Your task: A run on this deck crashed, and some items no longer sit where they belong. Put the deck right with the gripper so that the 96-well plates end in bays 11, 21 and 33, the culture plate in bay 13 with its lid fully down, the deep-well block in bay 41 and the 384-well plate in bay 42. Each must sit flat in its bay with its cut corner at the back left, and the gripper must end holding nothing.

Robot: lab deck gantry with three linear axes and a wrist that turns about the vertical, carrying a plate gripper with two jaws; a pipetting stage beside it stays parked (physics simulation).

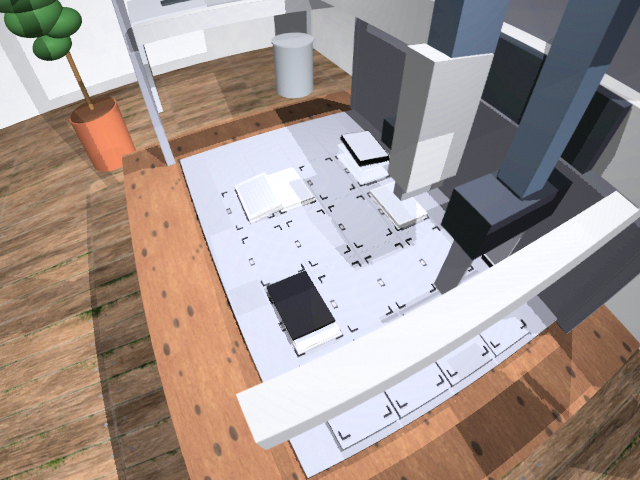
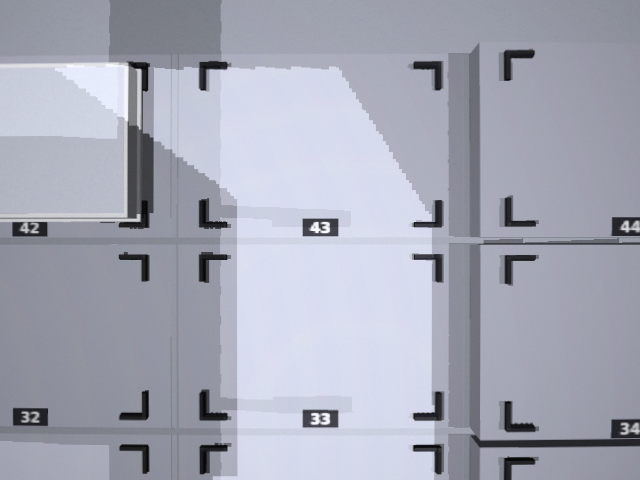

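Where they show: gripper, between the fingertips: [image 1: 467,277]; robot's base, origin of its link: [image 1: 223,194].
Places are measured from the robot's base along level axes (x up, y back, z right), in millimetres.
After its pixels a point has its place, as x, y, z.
My gripper [image 1: 465,270] {157, -522, -265} is open, with no item seen between its jaws, above the deck's right part; the white beam partly hides the far jaw. A black-rimmed 96-well plate [image 1: 364,146] {56, -54, -372} lies skewed on a white block [image 1: 370,172] {32, -127, -347} in bay 41. A pale, plain-topped plate [image 1: 393,207] {14, -239, -342} [image 2: 62,170] {14, -255, -348} sits in bay 42. A gridded white plate [image 1: 257,197] {21, -74, -69} lies around bay 11, its right edge against or over the white plate [image 1: 296,186] {14, -75, -169} around bay 21. A black-topped item [image 1: 300,304] {19, -373, -43} lies on a white plate [image 1: 319,341] {13, -453, -42} in bay 13. Bay 33 [image 2: 330,330] {0, -398, -260} shows bare.
A long white beam [image 1: 434,330] {400, -624, -38} crosses the front of the deck. The white pipetting stage [image 1: 444,124] stands at the back, beside the gripper column [image 1: 558,93] {476, -527, -245}. Raised bays 34 [image 2: 578,330] {14, -528, -263} and 44 [image 2: 578,134] {15, -528, -367} border the bays at right.
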